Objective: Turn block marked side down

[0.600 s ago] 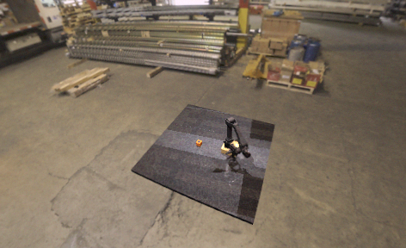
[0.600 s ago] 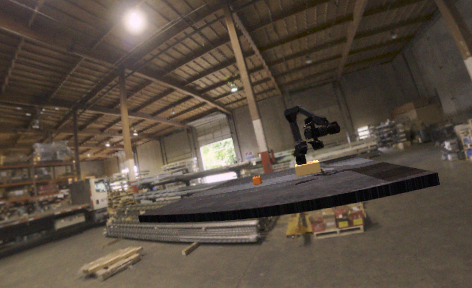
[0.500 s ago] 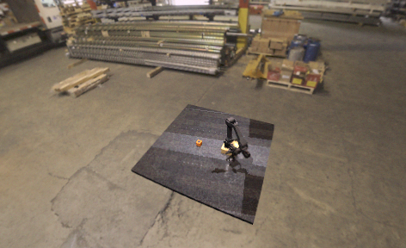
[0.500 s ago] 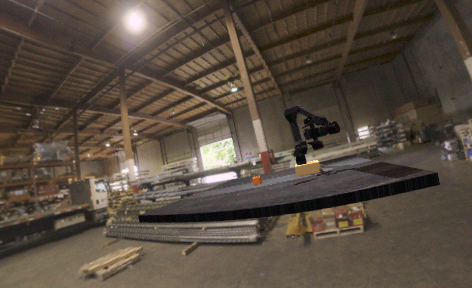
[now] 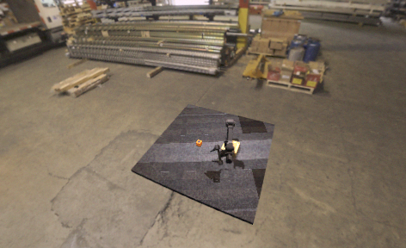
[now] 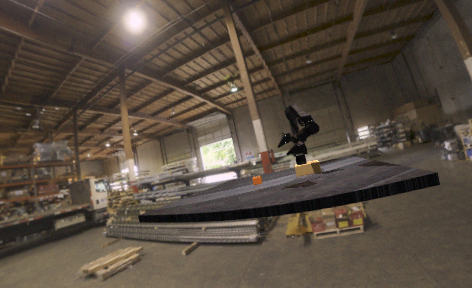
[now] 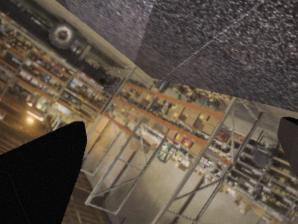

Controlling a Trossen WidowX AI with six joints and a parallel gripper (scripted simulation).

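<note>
Right now the orange block is 26 cm ahead of my gripper tip, 24 cm to the right of it and 15 cm below it.
</note>
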